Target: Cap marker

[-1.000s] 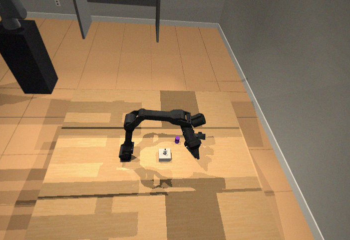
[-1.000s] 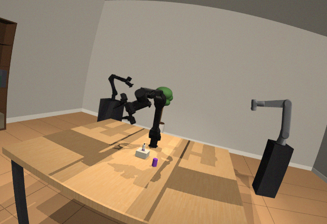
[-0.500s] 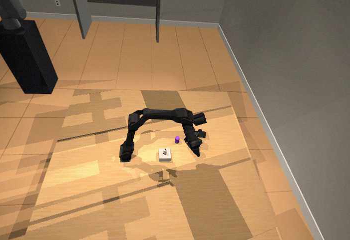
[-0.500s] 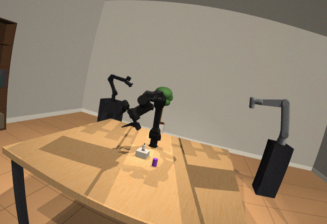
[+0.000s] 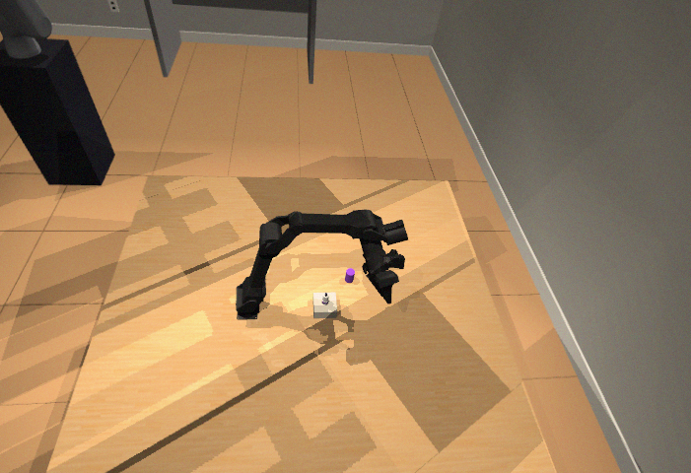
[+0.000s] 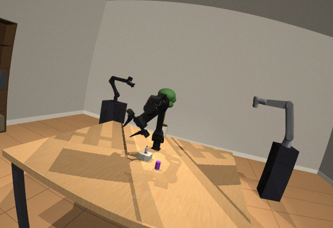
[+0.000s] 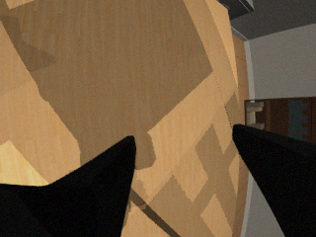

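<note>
My gripper tip is 200 mm to the right of the purple cap, 170 mm above it and 70 mm past it. Also, from my gripper tip: pale holder block: 170 mm below, 160 mm behind, 90 mm to the left.
</note>
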